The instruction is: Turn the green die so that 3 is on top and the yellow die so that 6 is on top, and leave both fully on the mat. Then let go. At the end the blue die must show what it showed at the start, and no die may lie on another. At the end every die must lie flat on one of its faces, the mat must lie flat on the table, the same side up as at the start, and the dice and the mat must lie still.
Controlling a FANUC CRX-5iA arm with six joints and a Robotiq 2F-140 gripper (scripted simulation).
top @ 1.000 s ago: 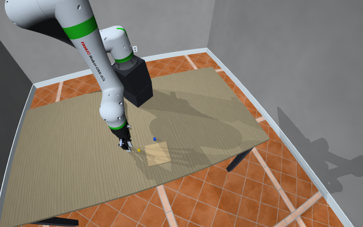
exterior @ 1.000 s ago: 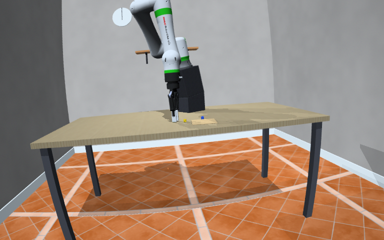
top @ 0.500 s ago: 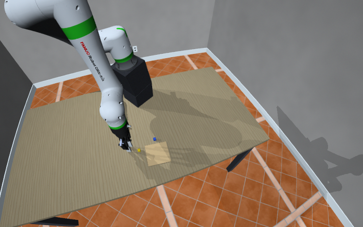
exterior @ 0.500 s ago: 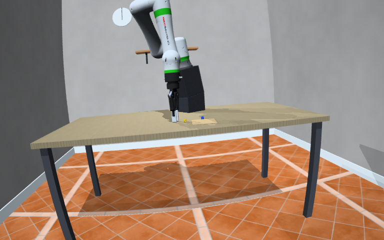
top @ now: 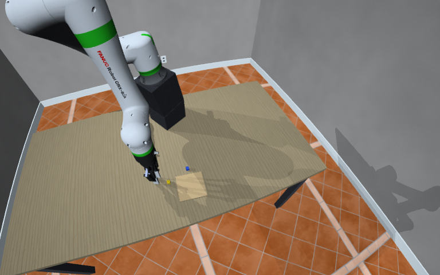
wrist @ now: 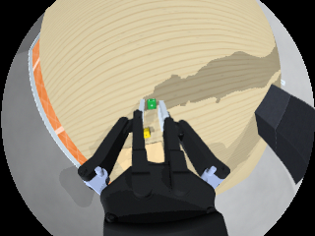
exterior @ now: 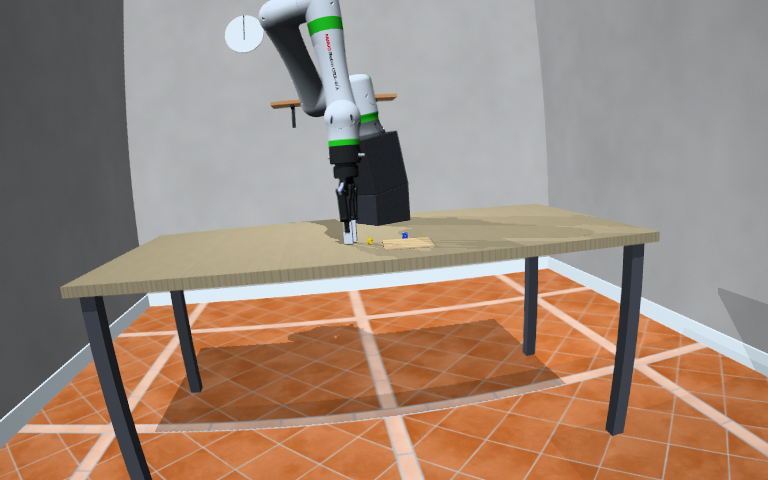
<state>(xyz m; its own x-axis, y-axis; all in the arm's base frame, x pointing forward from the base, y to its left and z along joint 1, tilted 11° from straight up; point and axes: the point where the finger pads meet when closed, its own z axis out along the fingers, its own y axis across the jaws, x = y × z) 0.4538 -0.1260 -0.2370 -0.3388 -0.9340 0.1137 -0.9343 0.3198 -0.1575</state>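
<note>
My hand is 3 cm above the green die and 1 cm to the left of it. From my hand the other things lie so: tan mat: 16 cm to the left, 7 cm ahead, 3 cm below; blue die: 17 cm to the left, 3 cm below, 3 cm behind; yellow die: 6 cm to the left, 3 cm below, 3 cm ahead.
</note>
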